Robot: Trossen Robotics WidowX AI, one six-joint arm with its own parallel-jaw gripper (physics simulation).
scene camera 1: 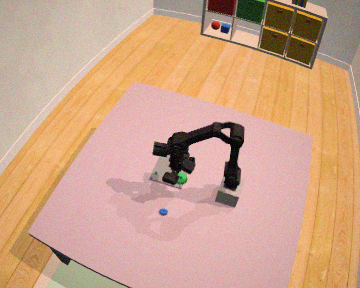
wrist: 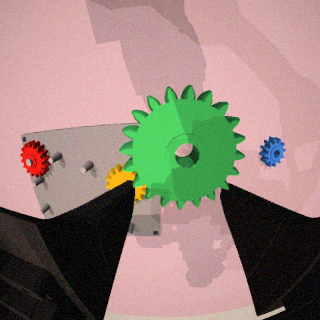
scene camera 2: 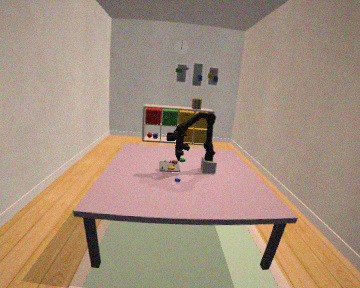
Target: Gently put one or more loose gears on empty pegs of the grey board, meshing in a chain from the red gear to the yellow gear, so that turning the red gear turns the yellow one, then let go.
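Pixels of known places: gripper, between the fingertips: [wrist: 179,188] [scene camera 2: 178,159]; arm's base, origin of its link: [scene camera 1: 231,184] [scene camera 2: 208,159].
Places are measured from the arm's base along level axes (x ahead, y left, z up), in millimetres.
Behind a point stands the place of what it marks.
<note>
My gripper [scene camera 1: 176,178] {x 257, y 77, z 6 mm} [scene camera 2: 180,158] {x 257, y 77, z 6 mm} [wrist: 179,188] {x 257, y 77, z 6 mm} is shut on the large green gear [scene camera 1: 182,178] {x 223, y 78, z 19 mm} [scene camera 2: 182,160] {x 226, y 103, z 14 mm} [wrist: 210,135] {x 223, y 87, z 16 mm}, which is held raised near the grey board's right edge in the wrist view. The grey board [scene camera 1: 160,169] {x 374, y -5, z -97 mm} [scene camera 2: 163,166] {x 377, y -10, z -98 mm} [wrist: 70,187] {x 327, y -61, z -98 mm} carries a red gear [scene camera 2: 174,162] {x 284, y -94, z -88 mm} [wrist: 35,161] {x 284, y -106, z -81 mm} at its left end in the wrist view and a yellow gear [scene camera 2: 171,168] {x 307, y 50, z -85 mm} [wrist: 119,179] {x 299, y 19, z -82 mm}, partly hidden by the green gear and a finger. Bare pegs [wrist: 87,166] {x 285, y -22, z -83 mm} show between them and near the board's edges. A small blue gear [scene camera 1: 163,212] {x 250, y 231, z -89 mm} [scene camera 2: 177,180] {x 256, y 239, z -93 mm} [wrist: 272,151] {x 251, y 214, z -88 mm} lies apart on the table.
The arm's grey base block [scene camera 1: 227,196] {x -5, y 57, z -28 mm} [scene camera 2: 208,165] {x 6, y 57, z -32 mm} stands on the pink table [scene camera 1: 250,240] {x -198, y 207, z -106 mm} [scene camera 2: 225,200] {x -56, y 456, z -106 mm}, to the right of the board in both scene views. A shelf unit stands against the wall beyond the table.
</note>
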